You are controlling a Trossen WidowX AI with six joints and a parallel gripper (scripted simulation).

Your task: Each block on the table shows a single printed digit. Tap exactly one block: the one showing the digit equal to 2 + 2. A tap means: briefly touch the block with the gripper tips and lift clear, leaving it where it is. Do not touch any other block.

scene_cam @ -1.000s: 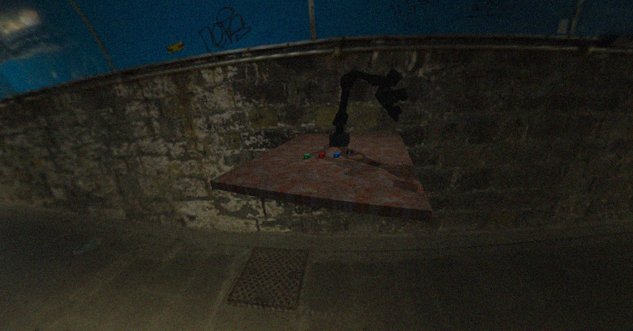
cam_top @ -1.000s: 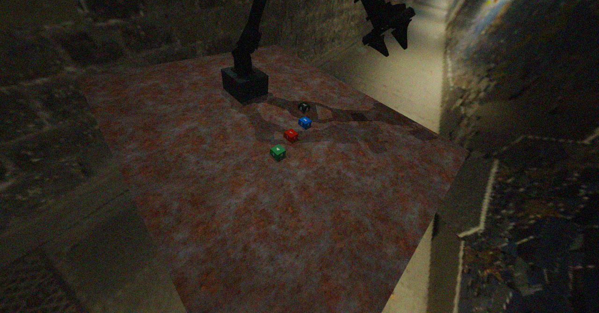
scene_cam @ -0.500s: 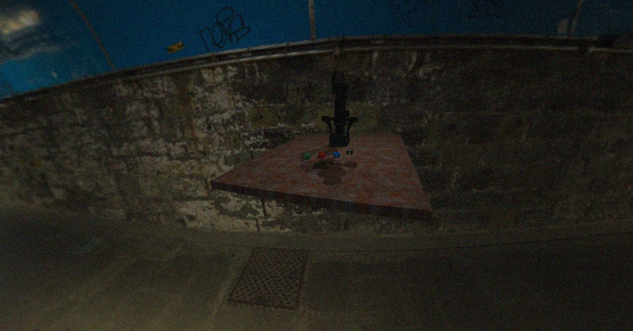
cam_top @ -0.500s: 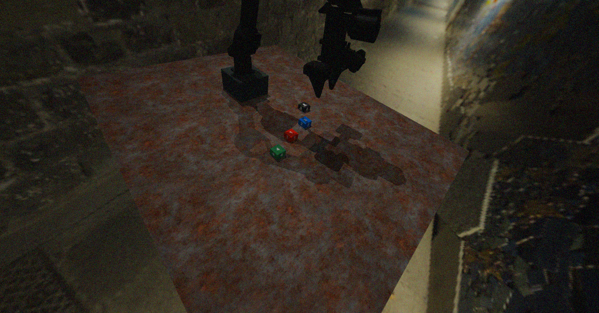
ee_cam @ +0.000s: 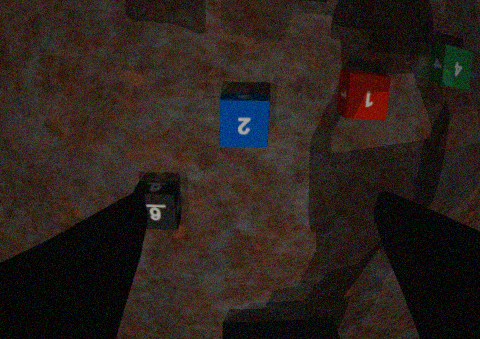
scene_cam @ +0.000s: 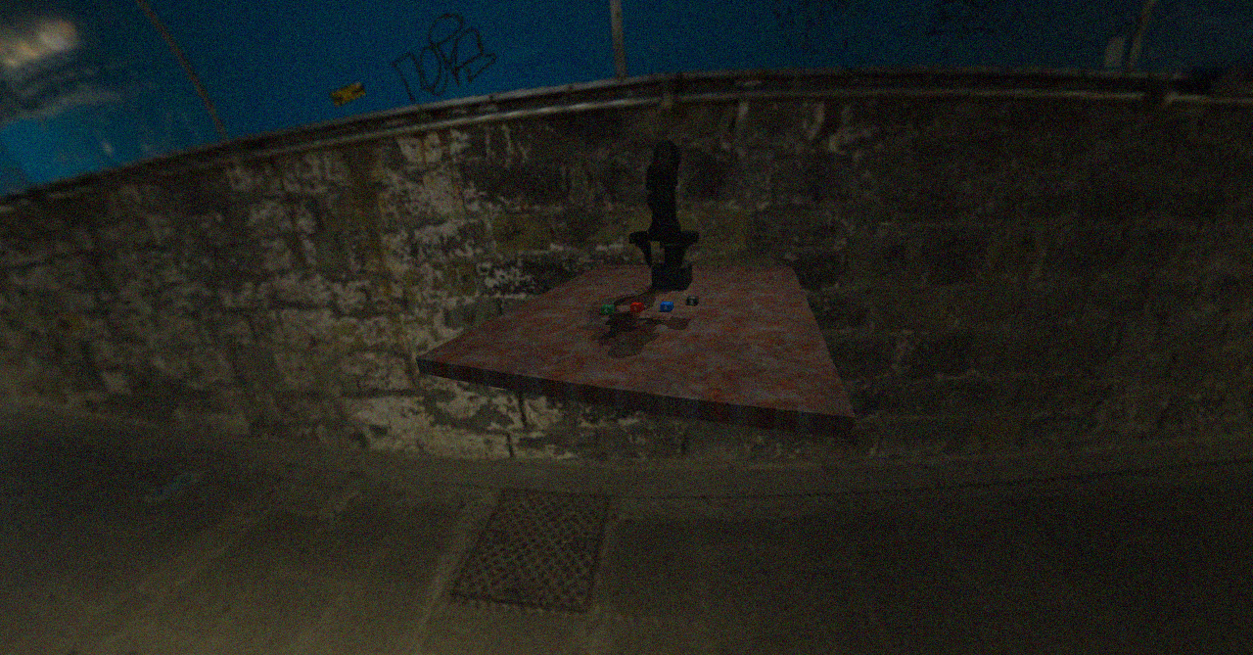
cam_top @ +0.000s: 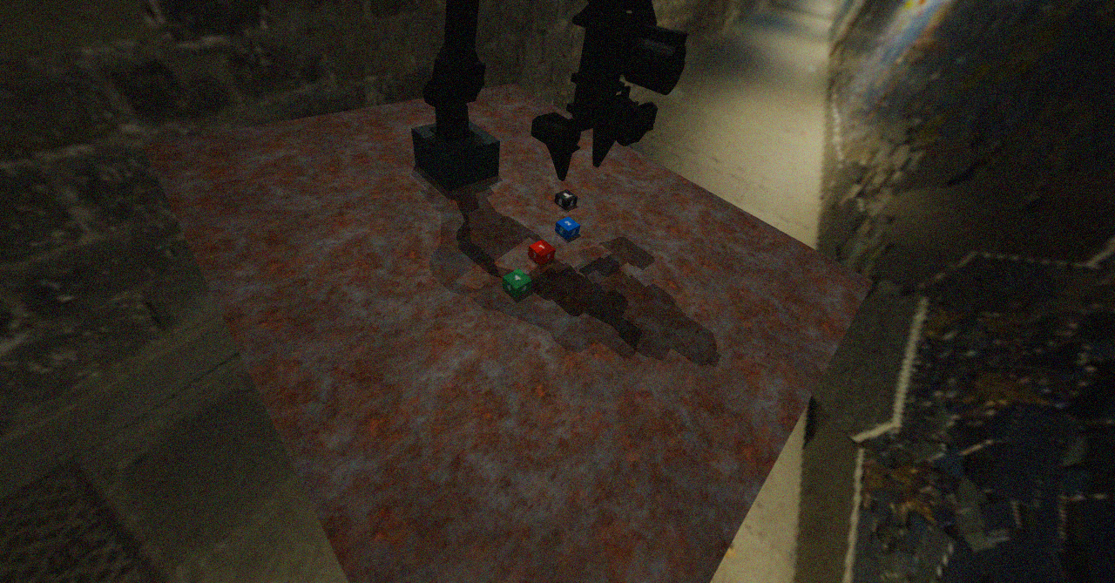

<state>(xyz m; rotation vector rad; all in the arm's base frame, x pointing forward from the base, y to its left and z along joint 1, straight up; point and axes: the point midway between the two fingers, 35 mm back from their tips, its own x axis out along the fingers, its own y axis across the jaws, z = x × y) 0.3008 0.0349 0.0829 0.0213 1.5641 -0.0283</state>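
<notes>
Now: gripper tip 40 mm short of the green block, 170 mm to the left of it and 120 mm above it. Round my gripper tip: blue block (120 mm below); black block (70 mm behind, 70 mm to the left, 120 mm below); red block (20 mm ahead, 80 mm to the right, 120 mm below).
</notes>
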